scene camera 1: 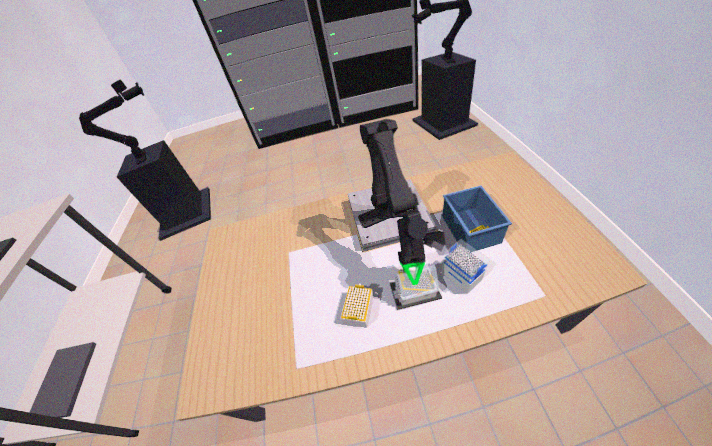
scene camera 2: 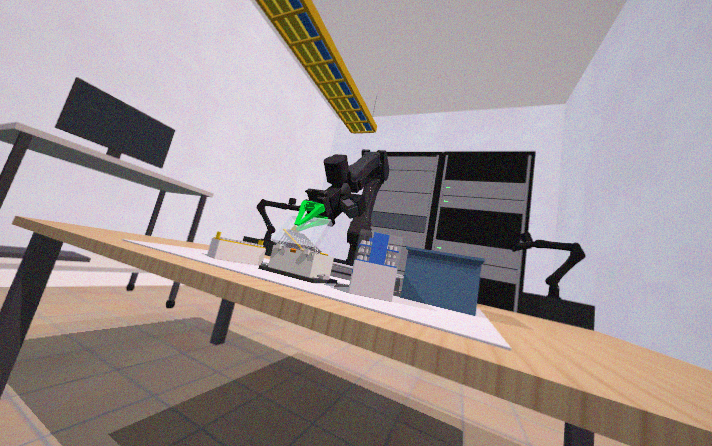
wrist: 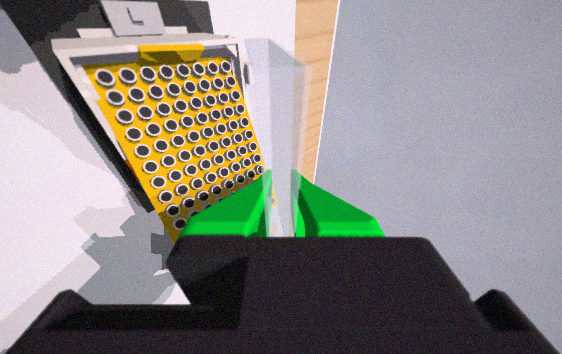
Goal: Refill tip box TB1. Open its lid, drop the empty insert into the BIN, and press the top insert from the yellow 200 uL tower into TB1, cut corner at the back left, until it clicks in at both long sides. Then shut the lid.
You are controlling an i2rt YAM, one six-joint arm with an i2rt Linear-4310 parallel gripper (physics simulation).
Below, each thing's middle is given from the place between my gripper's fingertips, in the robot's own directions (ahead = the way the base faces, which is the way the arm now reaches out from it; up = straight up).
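Labels:
The clear lid (scene camera 2: 309, 235) has my hand 1 cm above it and 1 cm to the right of it. As for the blue bin (scene camera 2: 450, 281), that's 36 cm to the left of my hand, 15 cm behind it and 5 cm below it.

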